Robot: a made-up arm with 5 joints.
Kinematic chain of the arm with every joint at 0, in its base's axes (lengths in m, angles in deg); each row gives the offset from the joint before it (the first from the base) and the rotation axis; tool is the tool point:
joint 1: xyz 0 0 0.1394 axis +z
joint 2: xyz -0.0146 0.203 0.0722 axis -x
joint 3: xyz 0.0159 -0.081 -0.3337 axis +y
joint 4: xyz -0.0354 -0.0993 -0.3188 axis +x
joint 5: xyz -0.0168 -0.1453 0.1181 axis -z
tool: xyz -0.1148 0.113 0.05
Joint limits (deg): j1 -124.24..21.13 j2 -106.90..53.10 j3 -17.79..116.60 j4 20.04..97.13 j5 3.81..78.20
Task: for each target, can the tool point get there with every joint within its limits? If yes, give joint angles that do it. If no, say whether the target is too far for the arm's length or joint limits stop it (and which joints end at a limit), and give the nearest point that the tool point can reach.
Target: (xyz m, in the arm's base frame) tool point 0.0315 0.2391 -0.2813
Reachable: yes | joints -103.56 -13.51 65.58 72.67 58.55
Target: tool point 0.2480 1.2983 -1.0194
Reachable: no: too far | nearest point 0.1399 0.7326 -0.3856 | short by 0.856 m
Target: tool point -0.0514 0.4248 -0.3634
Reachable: yes | joints -6.53 -50.70 10.67 55.43 41.69
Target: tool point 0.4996 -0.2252 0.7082
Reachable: no: joint limits stop it (at a limit: joint 2, joint 4) | nearest point 0.6778 -0.3055 0.1426 | short by 0.598 m
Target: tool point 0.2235 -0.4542 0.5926
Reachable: no: joint limits stop it (at a limit: joint 2, joint 3, joint 5) | nearest point 0.1979 -0.4022 0.1437 | short by 0.453 m
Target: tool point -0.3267 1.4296 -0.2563
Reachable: no: too far | nearest point -0.2138 0.9358 -0.0687 | short by 0.540 m
